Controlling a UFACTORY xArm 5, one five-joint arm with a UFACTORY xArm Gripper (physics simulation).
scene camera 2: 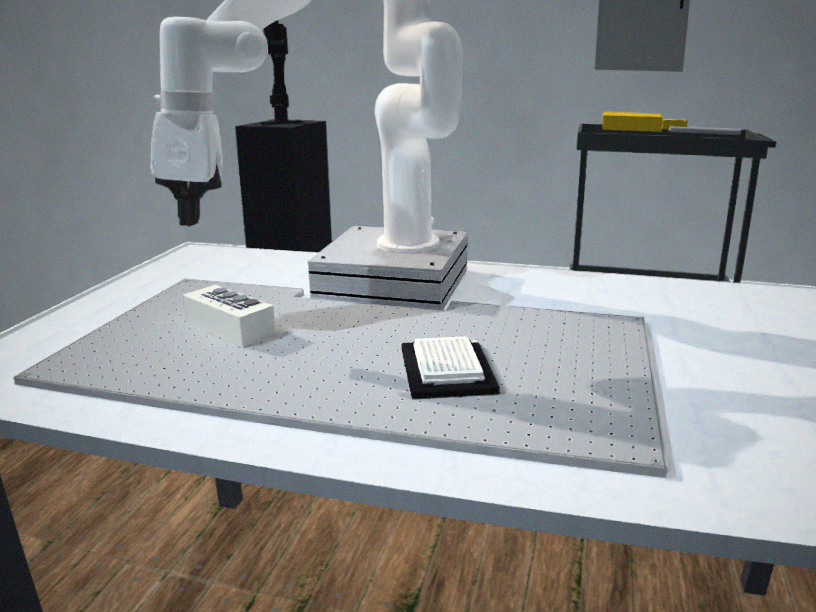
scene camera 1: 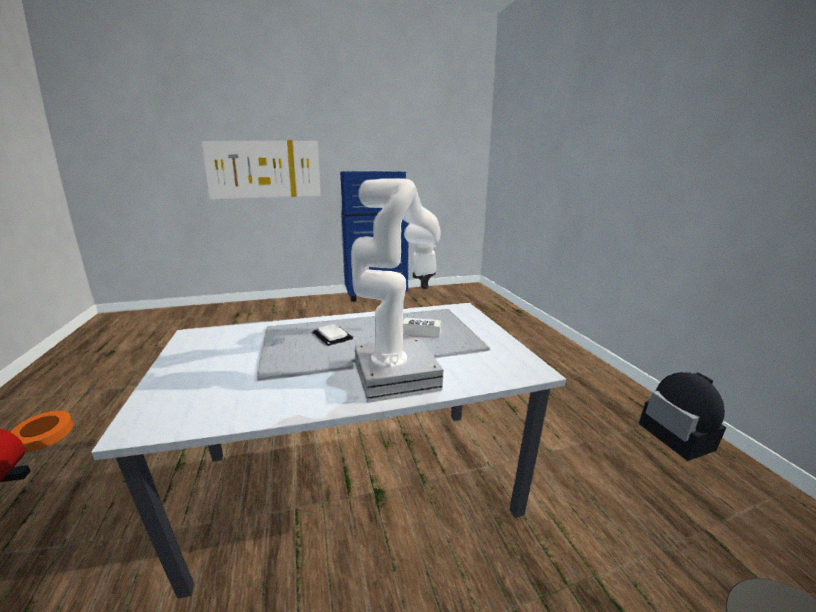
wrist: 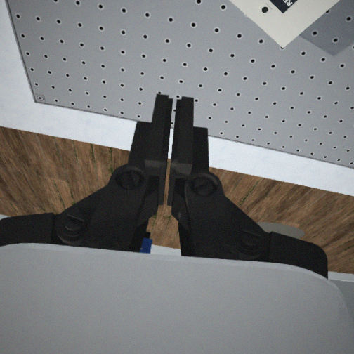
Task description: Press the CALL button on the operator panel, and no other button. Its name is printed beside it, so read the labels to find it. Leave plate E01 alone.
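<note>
The operator panel is a cream box with a row of buttons on top. In the wrist view one corner of the panel shows at the top right, with part of a dark label starting "RE". The CALL label does not show there and is too small to read in the scene views. My gripper is shut and empty, high above the board, off to the side of the panel. A white ribbed plate lies on a black base; no E01 marking is readable.
The grey perforated board lies on the white table. The arm's pedestal stands at the board's edge. A black cabinet and a dark cart stand behind the table.
</note>
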